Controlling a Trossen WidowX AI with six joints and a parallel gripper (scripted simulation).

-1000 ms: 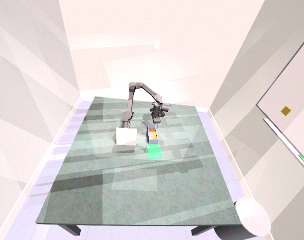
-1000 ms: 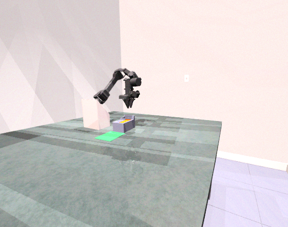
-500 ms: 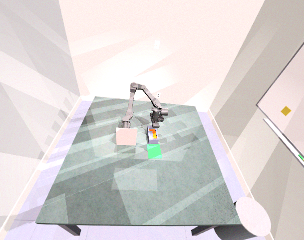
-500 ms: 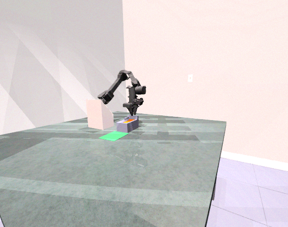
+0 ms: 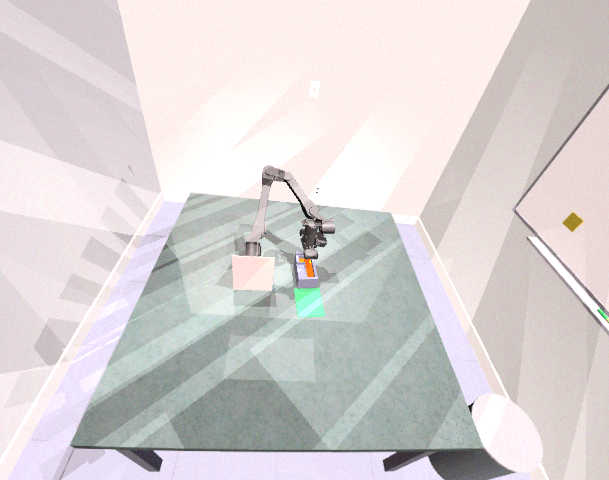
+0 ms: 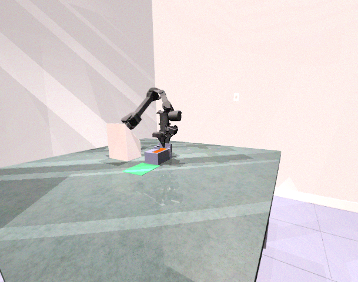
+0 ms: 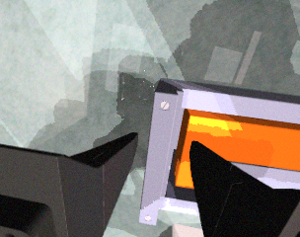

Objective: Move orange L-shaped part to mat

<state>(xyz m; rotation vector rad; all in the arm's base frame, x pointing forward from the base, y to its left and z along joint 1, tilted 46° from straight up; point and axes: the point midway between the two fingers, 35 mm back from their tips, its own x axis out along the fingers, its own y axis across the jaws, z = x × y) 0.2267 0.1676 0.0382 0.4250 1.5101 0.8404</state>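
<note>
My gripper tip is now 6 cm to the left of the orange L-shaped part and 2 cm above it. Also, from my gripper tip: green mat 22 cm to the right, 8 cm below, 4 cm ahead.
</note>
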